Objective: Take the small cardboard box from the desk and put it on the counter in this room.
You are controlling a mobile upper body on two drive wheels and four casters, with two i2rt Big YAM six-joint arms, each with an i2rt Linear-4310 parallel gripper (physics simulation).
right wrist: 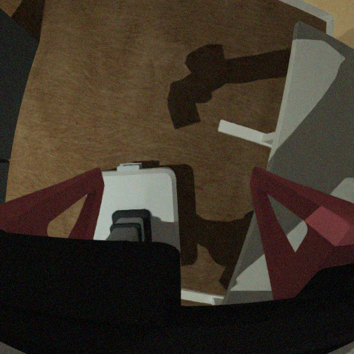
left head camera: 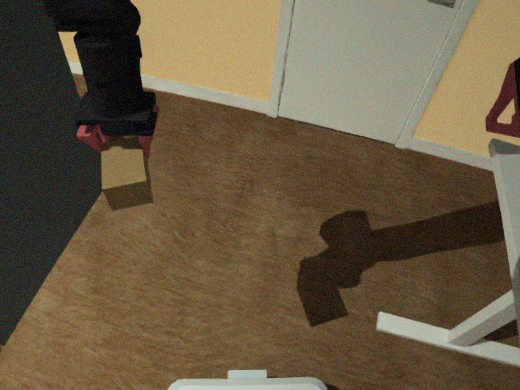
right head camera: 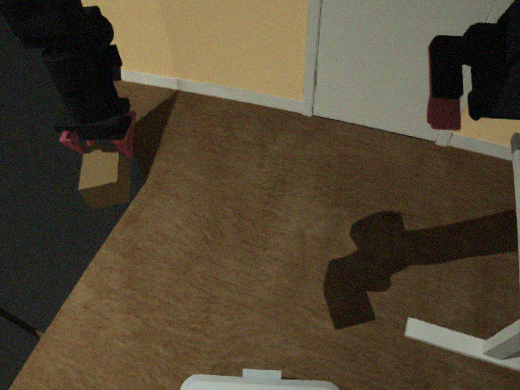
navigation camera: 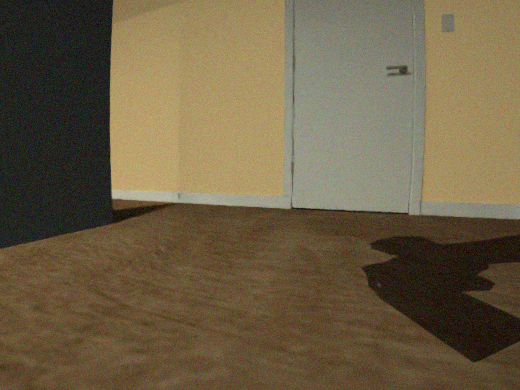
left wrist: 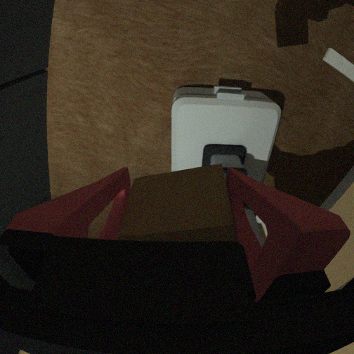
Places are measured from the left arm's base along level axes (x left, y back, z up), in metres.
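Pixels of known places: left gripper, fingertip midpoint: (left head camera: 128,155); right gripper, fingertip midpoint: (right head camera: 481,119).
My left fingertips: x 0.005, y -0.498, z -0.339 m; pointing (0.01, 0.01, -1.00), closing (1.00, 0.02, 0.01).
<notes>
Behind a point stands the place of what it marks.
The small brown cardboard box (left head camera: 124,172) {x -0.011, y -0.429, z -0.300 m} (right head camera: 100,172) {x -0.011, y -0.432, z -0.300 m} (left wrist: 177,207) is held between the red fingers of my left gripper (left head camera: 124,152) {x 0.005, y -0.498, z -0.339 m} (right head camera: 106,154) {x 0.005, y -0.498, z -0.339 m} (left wrist: 177,175), which is shut on it. The box hangs in the air beside a large dark block (left head camera: 30,175) {x 0.597, y -0.967, z -0.944 m} (right head camera: 30,225) {x 0.665, y -0.741, z -0.962 m} (navigation camera: 55,115) {x 0.554, y -1.110, z -0.949 m} at the left; its top does not show, and I cannot tell whether it is the counter. My right gripper (right wrist: 176,175) (right head camera: 444,117) is open, with its fingers wide apart and no object between them. Part of the grey desk (left head camera: 505,175) {x -0.787, y -0.594, z -0.460 m} (right wrist: 320,90) shows at the right.
A white desk foot (left head camera: 412,327) (right head camera: 445,340) (right wrist: 240,131) reaches over the brown floor at the right. A closed grey door (left head camera: 360,65) {x -0.837, y -1.788, z -0.927 m} (right head camera: 370,65) {x -0.728, y -1.820, z -0.983 m} (navigation camera: 355,105) {x -0.843, y -1.786, z -0.703 m} stands ahead in the yellow wall (navigation camera: 230,100) {x 0.017, y -2.061, z -0.595 m}. My white base (left wrist: 225,120) (right wrist: 160,190) shows low in the wrist views.
</notes>
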